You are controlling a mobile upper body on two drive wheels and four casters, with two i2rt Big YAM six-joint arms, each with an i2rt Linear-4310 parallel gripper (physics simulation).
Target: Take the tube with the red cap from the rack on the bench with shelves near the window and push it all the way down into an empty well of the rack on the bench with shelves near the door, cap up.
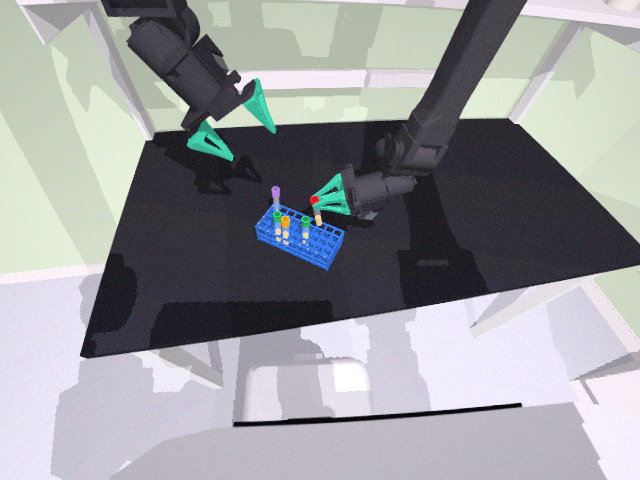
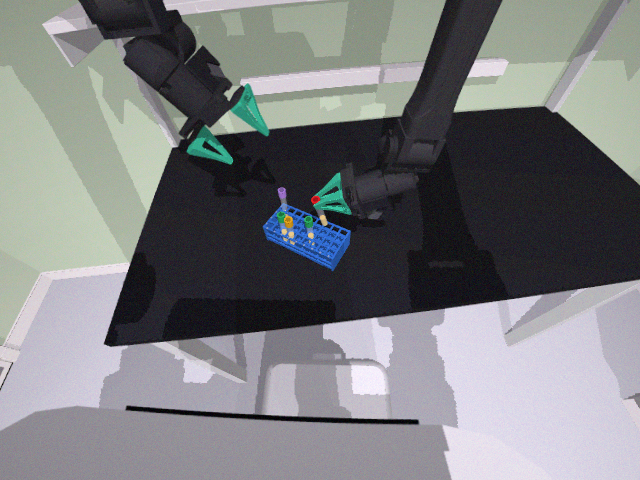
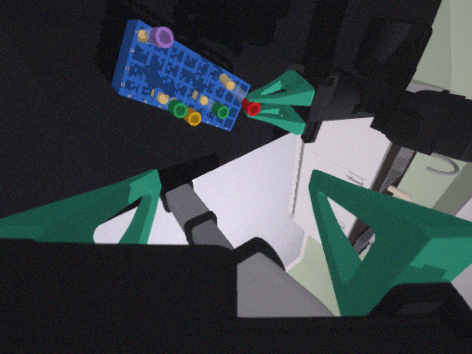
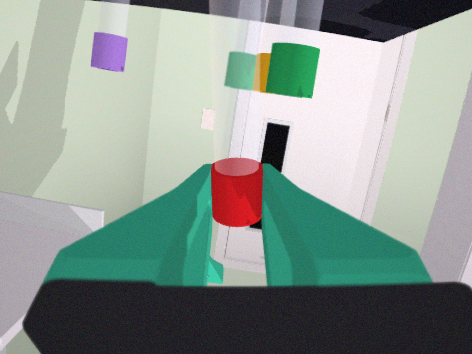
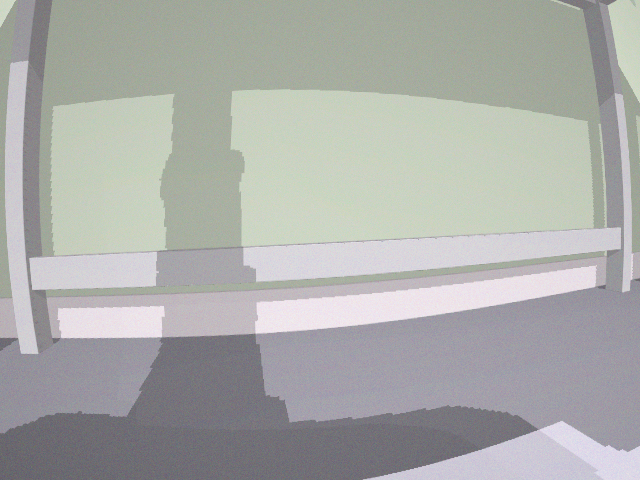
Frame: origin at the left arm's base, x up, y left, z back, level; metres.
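Where they show: left gripper, fingertip midpoint: (image 1: 253,145) (image 2: 249,149) (image 3: 234,178); right gripper, fingertip midpoint: (image 1: 312,203) (image 2: 314,203) (image 3: 245,105) (image 4: 237,178).
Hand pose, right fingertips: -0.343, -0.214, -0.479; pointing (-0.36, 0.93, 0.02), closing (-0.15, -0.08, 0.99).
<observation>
Things, the pixels of their centre, and the offset from my right fingertips, as dx, dy, dz. "spot": a spot on its surface instead. Level surfaces: height alone.
- red-capped tube, surface spot: (image 4: 237,192) (image 3: 255,103) (image 2: 321,202) (image 1: 319,202) spot: +0.001, -0.015, -0.001
- blue rack, body centre: (image 3: 187,84) (image 1: 300,235) (image 2: 306,235) -0.124, +0.026, -0.004
- purple-capped tube, body centre: (image 3: 148,36) (image 1: 276,205) (image 2: 284,206) -0.089, +0.086, -0.074
- orange-capped tube, body centre: (image 3: 178,106) (image 1: 285,233) (image 2: 291,233) -0.089, +0.060, +0.015
- black bench top, its level: dx -0.152
The red-capped tube (image 1: 314,199) (image 2: 315,199) (image 3: 254,108) (image 4: 237,192) is cap up, held by its cap in my right gripper (image 1: 316,200) (image 2: 317,201) (image 3: 245,105) (image 4: 237,178), which is shut on it. Its pale lower end shows at the blue rack's far edge, near the right end; whether it stands above a well or beside the rack I cannot tell. The blue rack (image 1: 292,253) (image 2: 298,252) (image 3: 121,73) stands on the black bench. My left gripper (image 1: 254,145) (image 2: 250,148) (image 3: 234,178) is open and empty, up and left of the rack.
The rack holds a purple-capped tube (image 1: 276,191) (image 2: 281,193) (image 3: 162,37) at its far left corner, two green-capped tubes and an orange-capped tube (image 1: 285,221) (image 2: 288,222) (image 3: 194,118). The black bench top (image 1: 180,258) (image 2: 206,268) has shelf posts behind. A white stool (image 1: 258,392) (image 2: 279,392) stands at its front.
</observation>
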